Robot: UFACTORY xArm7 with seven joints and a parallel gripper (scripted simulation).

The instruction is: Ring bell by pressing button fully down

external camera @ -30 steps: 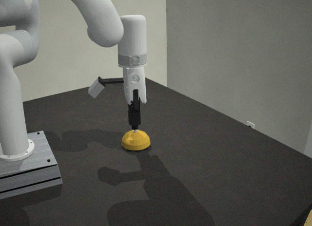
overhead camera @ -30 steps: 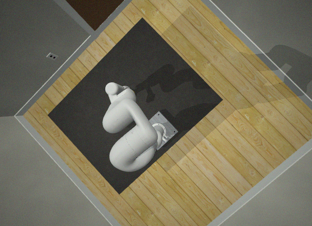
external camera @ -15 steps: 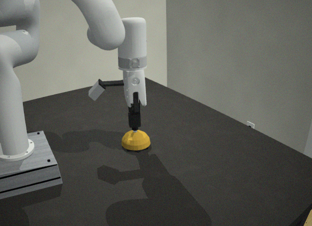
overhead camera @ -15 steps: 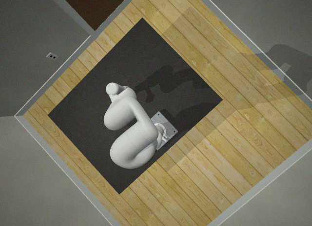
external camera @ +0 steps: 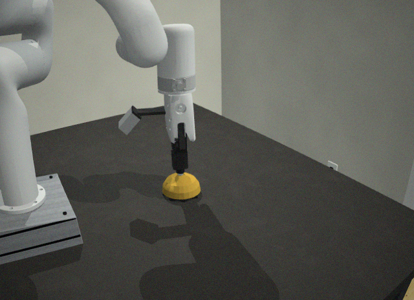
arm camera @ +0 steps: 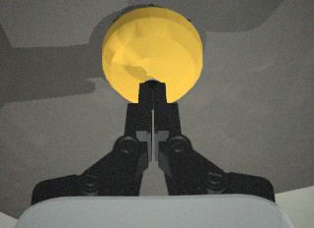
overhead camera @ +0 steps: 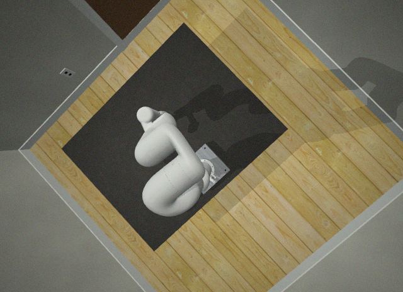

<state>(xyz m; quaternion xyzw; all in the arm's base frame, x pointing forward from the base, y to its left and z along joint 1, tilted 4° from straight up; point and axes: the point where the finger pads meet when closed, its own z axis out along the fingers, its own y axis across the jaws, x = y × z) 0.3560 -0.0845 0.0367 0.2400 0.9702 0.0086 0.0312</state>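
Right now the black button is 3 cm below my hand. Round my hand: yellow dome bell 4 cm below.
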